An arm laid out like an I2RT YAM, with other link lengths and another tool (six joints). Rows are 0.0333 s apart.
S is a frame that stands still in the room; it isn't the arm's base.
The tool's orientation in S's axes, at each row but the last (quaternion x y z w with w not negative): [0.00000 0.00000 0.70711 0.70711]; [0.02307 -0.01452 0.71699 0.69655]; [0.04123 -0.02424 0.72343 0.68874]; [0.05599 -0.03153 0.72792 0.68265]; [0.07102 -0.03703 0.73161 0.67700]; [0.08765 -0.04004 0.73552 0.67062]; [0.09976 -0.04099 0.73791 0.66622]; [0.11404 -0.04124 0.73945 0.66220]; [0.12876 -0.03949 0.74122 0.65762]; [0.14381 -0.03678 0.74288 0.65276]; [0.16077 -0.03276 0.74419 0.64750]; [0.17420 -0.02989 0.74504 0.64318]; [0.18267 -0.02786 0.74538 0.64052]
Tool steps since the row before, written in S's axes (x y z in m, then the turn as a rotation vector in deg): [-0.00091 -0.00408 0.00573 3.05 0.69 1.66]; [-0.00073 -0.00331 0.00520 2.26 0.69 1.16]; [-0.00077 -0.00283 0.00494 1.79 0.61 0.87]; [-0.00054 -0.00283 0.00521 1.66 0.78 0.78]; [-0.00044 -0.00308 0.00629 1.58 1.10 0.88]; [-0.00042 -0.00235 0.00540 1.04 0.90 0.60]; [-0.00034 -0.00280 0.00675 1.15 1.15 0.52]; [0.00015 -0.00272 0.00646 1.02 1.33 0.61]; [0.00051 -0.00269 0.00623 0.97 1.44 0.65]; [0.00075 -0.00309 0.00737 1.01 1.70 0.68]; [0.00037 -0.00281 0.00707 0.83 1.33 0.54]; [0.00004 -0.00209 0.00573 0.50 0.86 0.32]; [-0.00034 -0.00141 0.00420 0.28 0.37 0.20]
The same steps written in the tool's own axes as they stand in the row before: [-0.00408 0.00091 0.00573 0.69 -3.05 1.66]; [-0.00301 0.00089 0.00536 0.69 -2.27 1.15]; [-0.00232 0.00102 0.00516 0.60 -1.80 0.86]; [-0.00212 0.00088 0.00549 0.77 -1.68 0.74]; [-0.00203 0.00095 0.00665 1.10 -1.63 0.79]; [-0.00128 0.00096 0.00568 0.90 -1.09 0.51]; [-0.00134 0.00113 0.00710 1.12 -1.23 0.39]; [-0.00121 0.00076 0.00686 1.33 -1.11 0.43]; [-0.00113 0.00054 0.00669 1.45 -1.07 0.43]; [-0.00112 0.00069 0.00792 1.70 -1.15 0.41]; [-0.00073 0.00121 0.00748 1.33 -0.93 0.33]; [-0.00028 0.00135 0.00594 0.85 -0.57 0.18]; [0.00000 0.00139 0.00422 0.38 -0.30 0.15]
